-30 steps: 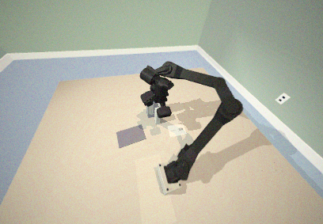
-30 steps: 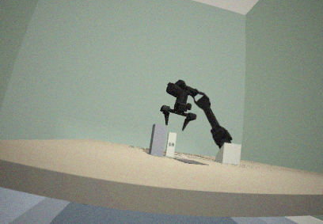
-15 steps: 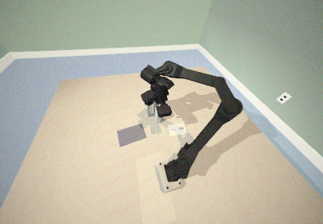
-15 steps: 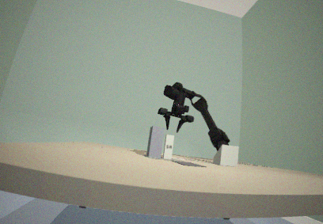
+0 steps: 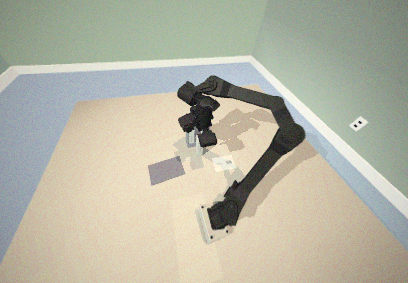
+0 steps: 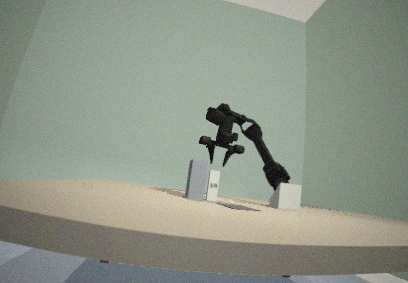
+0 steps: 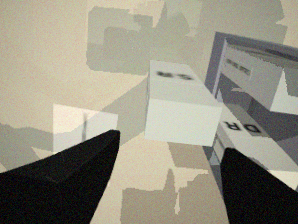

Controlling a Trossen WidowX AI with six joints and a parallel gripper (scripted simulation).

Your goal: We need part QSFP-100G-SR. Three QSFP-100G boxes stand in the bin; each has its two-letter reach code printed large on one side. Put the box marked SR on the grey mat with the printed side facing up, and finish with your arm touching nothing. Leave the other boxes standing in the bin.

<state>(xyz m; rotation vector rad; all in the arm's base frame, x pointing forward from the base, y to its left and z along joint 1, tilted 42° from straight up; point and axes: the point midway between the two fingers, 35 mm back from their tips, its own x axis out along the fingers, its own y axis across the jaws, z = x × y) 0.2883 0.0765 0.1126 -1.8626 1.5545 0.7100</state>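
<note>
My gripper tip is 80 mm above the white box marked SR, 10 mm to the right of it and 10 mm short of it. The rest, counted from my gripper tip: grey mat (170 mm to the left, 140 mm below, 50 mm behind); white card (140 mm below, 100 mm to the right, 80 mm behind).
</note>
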